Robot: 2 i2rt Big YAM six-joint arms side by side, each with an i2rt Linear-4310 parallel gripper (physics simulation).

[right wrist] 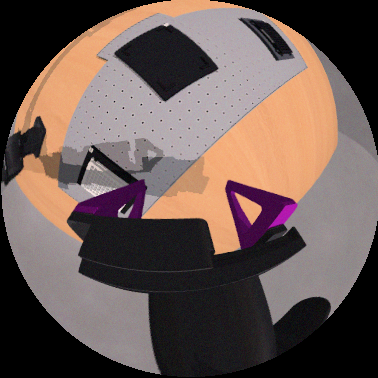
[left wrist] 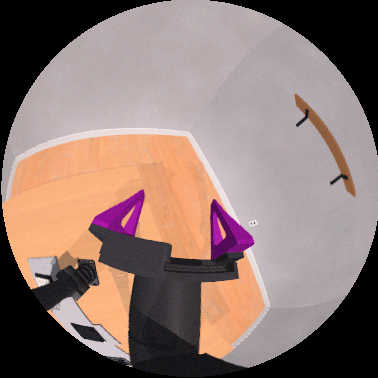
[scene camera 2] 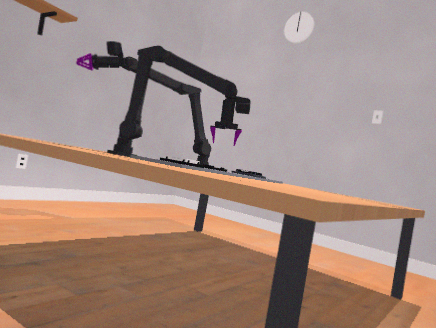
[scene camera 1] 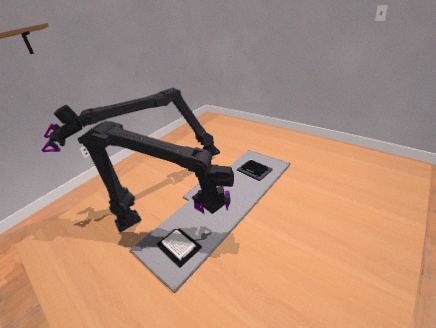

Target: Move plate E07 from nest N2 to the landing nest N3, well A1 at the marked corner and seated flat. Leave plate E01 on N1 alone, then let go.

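A white plate (scene camera 1: 178, 244) (right wrist: 101, 175) lies in a black nest at the near end of the grey pegboard (scene camera 1: 245, 190) (right wrist: 125, 100). A dark plate (scene camera 1: 255, 168) (right wrist: 274, 39) sits in the nest at the far end. An empty black nest (right wrist: 166, 61) with a small white corner mark lies mid-board; my right gripper hides it in scene camera 1. Plate and nest labels are unreadable. My right gripper (scene camera 1: 213, 204) (scene camera 2: 224, 143) (right wrist: 186, 183) is open and empty, pointing down above the board. My left gripper (scene camera 1: 45, 142) (scene camera 2: 82, 62) (left wrist: 177, 197) is open and empty, raised far from the plates.
The board lies on a wooden table (scene camera 1: 320, 240) (scene camera 2: 250, 192). The two arm bases (scene camera 1: 127, 219) (scene camera 1: 210, 147) stand along the board's left side in scene camera 1. The arms cross above the table. A wall shelf (scene camera 1: 22, 30) (left wrist: 327, 145) is high on the wall.
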